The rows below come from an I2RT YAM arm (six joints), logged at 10 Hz.
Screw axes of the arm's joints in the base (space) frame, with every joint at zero. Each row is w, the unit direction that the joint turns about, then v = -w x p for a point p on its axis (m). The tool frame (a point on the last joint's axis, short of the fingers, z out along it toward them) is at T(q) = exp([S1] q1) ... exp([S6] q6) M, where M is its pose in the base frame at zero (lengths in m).
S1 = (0, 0, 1, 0, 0, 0)
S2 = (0, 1, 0, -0.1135, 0, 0.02)
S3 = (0, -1, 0, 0.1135, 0, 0.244)
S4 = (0, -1, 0, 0.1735, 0, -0.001)
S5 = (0, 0, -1, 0, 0.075, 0)
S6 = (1, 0, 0, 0, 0.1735, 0)
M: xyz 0.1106 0 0.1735 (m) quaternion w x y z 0.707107 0 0.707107 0
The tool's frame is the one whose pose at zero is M.
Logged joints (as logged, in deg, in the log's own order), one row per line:
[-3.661 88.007 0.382 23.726 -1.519 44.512]
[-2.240 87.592 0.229 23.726 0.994 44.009]
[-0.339 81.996 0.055 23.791 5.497 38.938]
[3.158 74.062 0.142 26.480 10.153 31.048]
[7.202 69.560 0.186 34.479 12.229 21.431]
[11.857 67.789 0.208 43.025 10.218 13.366]
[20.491 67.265 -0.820 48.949 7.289 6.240]
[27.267 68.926 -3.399 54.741 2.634 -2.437]
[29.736 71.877 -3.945 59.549 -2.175 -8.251]
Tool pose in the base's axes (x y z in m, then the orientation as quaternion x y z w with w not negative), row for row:
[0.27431 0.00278 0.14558 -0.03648 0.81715 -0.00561 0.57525]
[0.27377 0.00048 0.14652 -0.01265 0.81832 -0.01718 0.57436]
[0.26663 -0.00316 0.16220 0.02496 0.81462 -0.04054 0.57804]
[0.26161 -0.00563 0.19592 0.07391 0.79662 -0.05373 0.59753]
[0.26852 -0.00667 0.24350 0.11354 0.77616 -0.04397 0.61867]
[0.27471 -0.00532 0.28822 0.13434 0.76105 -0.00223 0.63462]
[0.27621 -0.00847 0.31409 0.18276 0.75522 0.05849 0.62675]
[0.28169 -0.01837 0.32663 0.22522 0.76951 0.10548 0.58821]
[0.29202 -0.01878 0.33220 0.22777 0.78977 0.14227 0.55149]
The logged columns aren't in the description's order. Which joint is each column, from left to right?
Columns, left to right: q6, q2, q1, q3, q5, q4.
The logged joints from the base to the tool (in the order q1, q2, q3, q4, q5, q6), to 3 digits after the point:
[0.382 88.007 23.726 44.512 -1.519 -3.661]
[0.229 87.592 23.726 44.009 0.994 -2.240]
[0.055 81.996 23.791 38.938 5.497 -0.339]
[0.142 74.062 26.480 31.048 10.153 3.158]
[0.186 69.560 34.479 21.431 12.229 7.202]
[0.208 67.789 43.025 13.366 10.218 11.857]
[-0.820 67.265 48.949 6.240 7.289 20.491]
[-3.399 68.926 54.741 -2.437 2.634 27.267]
[-3.945 71.877 59.549 -8.251 -2.175 29.736]

